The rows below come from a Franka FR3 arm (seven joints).
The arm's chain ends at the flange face. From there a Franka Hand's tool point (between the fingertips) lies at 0.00 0.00 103.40 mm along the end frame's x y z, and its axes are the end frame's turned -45 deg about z.
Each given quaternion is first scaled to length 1.
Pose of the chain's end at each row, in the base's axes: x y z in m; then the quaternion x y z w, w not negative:
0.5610 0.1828 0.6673 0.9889 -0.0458 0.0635 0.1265
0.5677 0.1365 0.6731 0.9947 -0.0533 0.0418 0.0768
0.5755 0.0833 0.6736 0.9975 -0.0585 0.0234 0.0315
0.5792 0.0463 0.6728 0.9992 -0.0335 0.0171 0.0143
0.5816 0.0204 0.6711 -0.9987 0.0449 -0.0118 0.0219
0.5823 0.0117 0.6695 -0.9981 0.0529 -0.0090 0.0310
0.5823 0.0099 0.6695 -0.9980 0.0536 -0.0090 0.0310
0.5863 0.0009 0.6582 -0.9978 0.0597 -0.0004 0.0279
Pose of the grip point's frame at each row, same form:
0.5728 0.1563 0.5680 0.9311 0.3361 0.0103 0.1412
0.5755 0.1202 0.5713 0.9394 0.3314 0.0092 0.0870
0.5799 0.0765 0.5705 0.9440 0.3277 0.0096 0.0381
0.5826 0.0432 0.5695 0.9360 0.3514 0.0103 0.0198
0.5842 0.0248 0.5678 -0.9398 -0.3407 -0.0193 0.0157
0.5845 0.0180 0.5663 -0.9423 -0.3331 -0.0202 0.0252
0.5845 0.0162 0.5663 -0.9426 -0.3324 -0.0202 0.0252
0.5867 0.0067 0.5550 -0.9447 -0.3267 -0.0110 0.0256

